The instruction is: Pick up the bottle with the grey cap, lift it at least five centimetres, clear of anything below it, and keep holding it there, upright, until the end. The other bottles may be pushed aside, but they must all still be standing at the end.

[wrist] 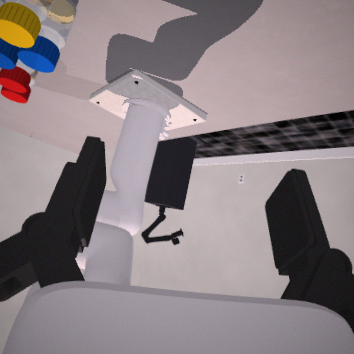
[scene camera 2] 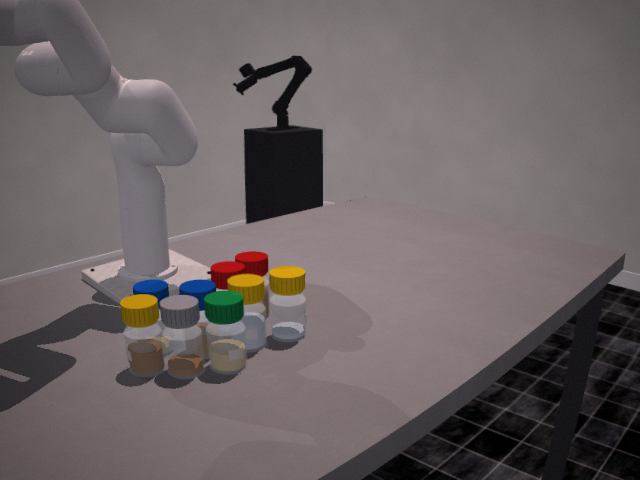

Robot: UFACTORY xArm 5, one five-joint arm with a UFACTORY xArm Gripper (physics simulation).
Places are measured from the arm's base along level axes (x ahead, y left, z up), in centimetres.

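Pixels of known places: gripper, fingertip midpoint: (wrist: pixel 193 172); arm's base, link origin: (wrist: pixel 146 111) (scene camera 2: pixel 147 271).
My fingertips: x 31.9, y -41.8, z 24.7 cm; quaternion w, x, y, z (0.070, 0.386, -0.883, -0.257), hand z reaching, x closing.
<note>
For each thing: its top centre in the pictures, then the offset to it from my fingertips. Level surfaces: height alone.
- bottle with the grey cap, top centre: (scene camera 2: pixel 178 302) dx +7.6, dy +33.0, dz -16.0 cm
- yellow-capped bottle, top centre: (scene camera 2: pixel 138 301) (wrist: pixel 12 33) dx +4.3, dy +28.2, dz -16.0 cm
- green-capped bottle, top centre: (scene camera 2: pixel 223 297) dx +9.5, dy +38.9, dz -16.0 cm
- table, surface height: dz -26.5 cm
The bottle with the grey cap (scene camera 2: pixel 179 311) stands upright in the front row of the group, between a yellow-capped bottle (scene camera 2: pixel 139 311) and a green-capped bottle (scene camera 2: pixel 223 307), with brownish contents low inside. Behind stand two blue-capped, two red-capped and two more yellow-capped bottles, all upright. My gripper (wrist: pixel 193 172) is wide open and empty in the wrist view, away from the bottles, which show at that view's upper left. The grey cap cannot be made out there, and the gripper does not show in the scene view.
The bottles stand close together on the table (scene camera 2: pixel 413 289). The arm's white base plate (scene camera 2: pixel 98 279) (wrist: pixel 107 97) is behind them on the table. A black pedestal (scene camera 2: pixel 283 175) (wrist: pixel 172 172) with a small black arm (scene camera 2: pixel 292 85) (wrist: pixel 145 235) stands beyond the table. The table's edge runs along the right.
</note>
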